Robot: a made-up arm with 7 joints.
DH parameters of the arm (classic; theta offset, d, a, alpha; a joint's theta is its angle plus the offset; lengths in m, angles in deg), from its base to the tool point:
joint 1: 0 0.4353 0 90
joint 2: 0 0.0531 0 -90
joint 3: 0 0.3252 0.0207 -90
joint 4: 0 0.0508 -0.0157 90
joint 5: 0 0.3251 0 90
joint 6: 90 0.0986 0.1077 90
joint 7: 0 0.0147 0 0
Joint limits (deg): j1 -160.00..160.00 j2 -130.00..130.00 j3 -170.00..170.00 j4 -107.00..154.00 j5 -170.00..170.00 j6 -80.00..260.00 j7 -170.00..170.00
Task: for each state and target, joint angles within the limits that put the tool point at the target. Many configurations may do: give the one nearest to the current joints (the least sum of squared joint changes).
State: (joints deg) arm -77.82 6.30 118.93 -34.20 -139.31 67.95 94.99
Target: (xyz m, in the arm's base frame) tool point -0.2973 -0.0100 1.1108
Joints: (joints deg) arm -74.56 0.70 122.48 -25.93 -141.03 55.98 94.99
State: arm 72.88 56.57 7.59 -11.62 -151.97 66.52 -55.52
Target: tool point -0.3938 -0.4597 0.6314
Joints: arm 63.16 53.50 -0.46 -39.80 -140.37 89.82 -55.52
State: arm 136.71 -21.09 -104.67 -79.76 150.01 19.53 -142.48
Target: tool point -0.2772 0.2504 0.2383
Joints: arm 115.25 -55.00 -129.20 -107.00 170.00 -10.40 -142.48
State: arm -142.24 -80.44 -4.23 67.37 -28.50 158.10 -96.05
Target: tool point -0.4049 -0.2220 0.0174
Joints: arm -143.71 -114.77 -8.50 60.66 -32.82 125.32 -96.05
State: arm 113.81 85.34 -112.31 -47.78 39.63 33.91 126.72
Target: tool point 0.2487 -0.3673 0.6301
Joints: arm 160.00 95.94 -137.21 -83.30 29.18 53.05 126.72
